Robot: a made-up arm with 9 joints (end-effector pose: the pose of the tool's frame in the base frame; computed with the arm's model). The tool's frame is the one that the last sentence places.
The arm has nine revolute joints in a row. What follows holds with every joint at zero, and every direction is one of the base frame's.
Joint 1 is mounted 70 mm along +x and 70 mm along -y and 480 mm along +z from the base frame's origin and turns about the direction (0.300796, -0.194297, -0.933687).
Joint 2 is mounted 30 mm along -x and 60 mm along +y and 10 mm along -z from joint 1 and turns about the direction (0.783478, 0.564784, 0.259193).
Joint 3 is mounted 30 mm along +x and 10 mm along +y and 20 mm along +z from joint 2 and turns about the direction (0.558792, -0.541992, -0.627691).
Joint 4 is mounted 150 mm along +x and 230 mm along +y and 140 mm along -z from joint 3 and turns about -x.
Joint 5 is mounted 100 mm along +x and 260 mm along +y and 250 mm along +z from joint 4 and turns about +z.
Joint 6 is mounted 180 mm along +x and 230 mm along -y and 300 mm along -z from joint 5 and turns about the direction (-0.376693, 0.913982, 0.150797).
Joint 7 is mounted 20 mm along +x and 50 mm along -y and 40 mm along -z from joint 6 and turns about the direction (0.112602, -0.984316, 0.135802).
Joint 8 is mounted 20 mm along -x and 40 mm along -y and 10 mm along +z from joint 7 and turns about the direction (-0.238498, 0.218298, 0.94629).
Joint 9 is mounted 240 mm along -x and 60 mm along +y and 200 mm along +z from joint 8 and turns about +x.
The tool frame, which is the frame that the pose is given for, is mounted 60 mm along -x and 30 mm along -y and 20 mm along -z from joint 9; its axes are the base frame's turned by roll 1.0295, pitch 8.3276 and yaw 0.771 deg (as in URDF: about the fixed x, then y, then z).
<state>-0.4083 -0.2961 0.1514 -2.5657 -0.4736 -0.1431 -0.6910 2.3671 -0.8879</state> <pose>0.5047 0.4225 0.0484 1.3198 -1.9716 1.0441</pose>
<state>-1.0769 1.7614 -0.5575 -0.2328 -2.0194 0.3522 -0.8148 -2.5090 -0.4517</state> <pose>-0.1877 -0.2004 0.6264 2.7195 0.7129 1.0565</pose>
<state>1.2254 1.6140 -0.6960 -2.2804 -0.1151 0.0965 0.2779 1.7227 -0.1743</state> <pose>0.3026 0.4967 0.7254 2.3308 -1.9654 0.3075</pose>
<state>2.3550 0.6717 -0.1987 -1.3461 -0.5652 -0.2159 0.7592 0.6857 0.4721</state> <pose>0.4626 -0.1472 0.8304 -1.5958 2.1573 1.4914</pose>
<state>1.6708 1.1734 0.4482 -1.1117 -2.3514 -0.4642 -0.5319 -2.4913 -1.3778</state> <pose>0.0415 -0.0708 0.6167 0.5509 -1.6083 -1.3109</pose>
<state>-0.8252 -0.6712 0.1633 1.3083 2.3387 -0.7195 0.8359 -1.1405 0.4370</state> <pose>0.4177 0.1148 0.1230 0.2634 0.8389 0.5612</pose>
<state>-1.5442 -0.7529 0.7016 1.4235 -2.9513 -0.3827 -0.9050 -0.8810 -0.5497</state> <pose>-0.2099 0.3994 0.0614 2.2140 -0.0709 -1.4450</pose>
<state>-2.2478 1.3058 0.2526 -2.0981 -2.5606 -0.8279 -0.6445 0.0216 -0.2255</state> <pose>0.1036 0.1483 0.1940 1.9656 -0.9828 1.4758</pose>
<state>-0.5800 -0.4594 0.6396 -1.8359 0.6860 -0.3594 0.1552 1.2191 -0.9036</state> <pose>0.6078 0.2939 0.4810 0.5350 -2.1244 0.2262</pose>
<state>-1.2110 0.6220 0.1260 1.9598 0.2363 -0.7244 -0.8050 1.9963 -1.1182</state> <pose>-0.2268 0.6883 0.2102 0.9294 -0.2120 -1.6212</pose>
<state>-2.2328 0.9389 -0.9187 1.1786 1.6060 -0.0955 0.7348 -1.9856 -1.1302</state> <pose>-0.1078 -0.6893 0.6296 1.3573 -0.1285 -2.3373</pose>
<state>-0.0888 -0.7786 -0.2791 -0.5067 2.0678 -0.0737 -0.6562 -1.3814 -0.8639</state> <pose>0.2418 0.5539 0.2804 -1.3721 -0.3070 0.4738</pose>
